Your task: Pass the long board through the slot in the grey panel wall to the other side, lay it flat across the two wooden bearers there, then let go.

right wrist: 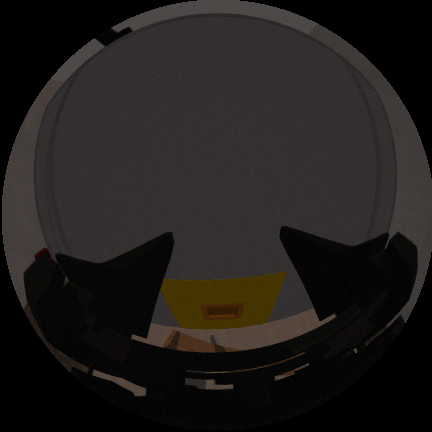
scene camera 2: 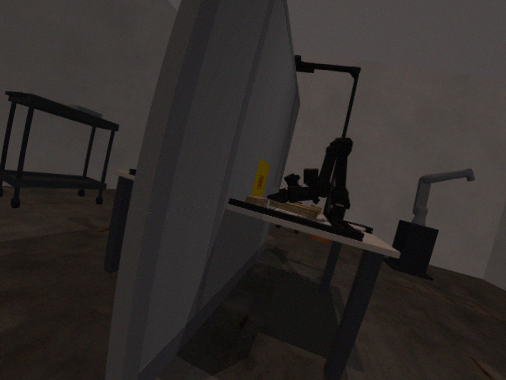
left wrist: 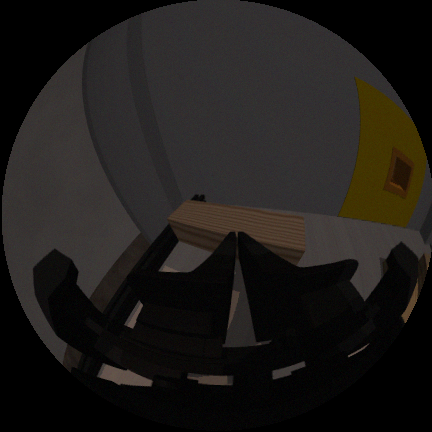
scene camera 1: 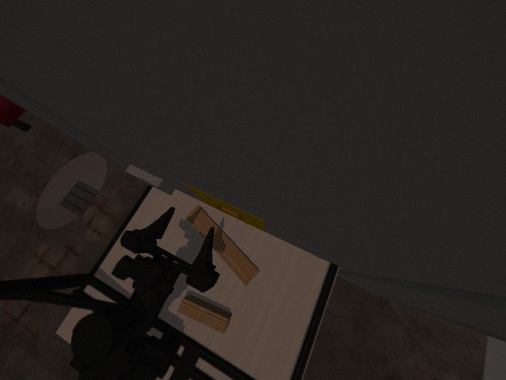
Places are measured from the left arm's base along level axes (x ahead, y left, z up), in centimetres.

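Pixels of known places: left gripper, fingertip midpoint: [scene camera 2: 267, 197] [left wrist: 235, 236]; right gripper, fingertip midpoint: [right wrist: 227, 234] [scene camera 1: 192, 217]; left arm's base at its link origin: [scene camera 2: 336, 218]; right arm's base at its link origin: [scene camera 1: 169, 345].
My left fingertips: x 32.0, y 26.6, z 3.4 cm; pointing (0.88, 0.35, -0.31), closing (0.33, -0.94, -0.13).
For each thing: its top centre in the pictures, then the offset to it from my left fingertips.
- longer wooden piece at its top centre: [right wrist: 228, 358] [scene camera 1: 220, 242] dx +26.5, dy -26.5, dz -1.3 cm
- shorter block at its top centre: [scene camera 1: 202, 315] dx +46.7, dy -20.7, dz +1.0 cm
- wooden block at its top centre: [left wrist: 228, 217] [scene camera 2: 258, 197] dx +3.1, dy +1.6, dz -0.9 cm
- long wooden piece at its top centre: [scene camera 2: 294, 204] dx -10.0, dy -21.2, dz -1.5 cm
The grey panel wall [scene camera 1: 310, 125] [scene camera 2: 165, 200] [left wrist: 240, 100] [right wrist: 215, 125] has a yellow plate [scene camera 1: 200, 195] [scene camera 2: 263, 170] [left wrist: 375, 150] [right wrist: 185, 300] around its slot [left wrist: 401, 174] [right wrist: 222, 312]. In scene camera 1 a longer wooden piece [scene camera 1: 235, 257] lies slanted near the wall, and a shorter block [scene camera 1: 204, 314] lies farther from it. On the other side lie a wooden block [scene camera 2: 256, 201] [left wrist: 240, 220] and a long wooden piece [scene camera 2: 305, 208]. I cannot tell which is the board. My left gripper [left wrist: 235, 236] is shut, empty, its tips at the block in view. My right gripper [scene camera 1: 193, 218] [right wrist: 227, 234] is open, empty, above the slanted piece's end.
Tables with dark edge rails [scene camera 1: 315, 320] [scene camera 2: 295, 220] stand on both sides of the wall. A camera mast [scene camera 2: 350, 105] rises behind the left arm. A dark cart [scene camera 2: 60, 112] and a grey robot arm on a black pedestal [scene camera 2: 415, 247] stand farther off.
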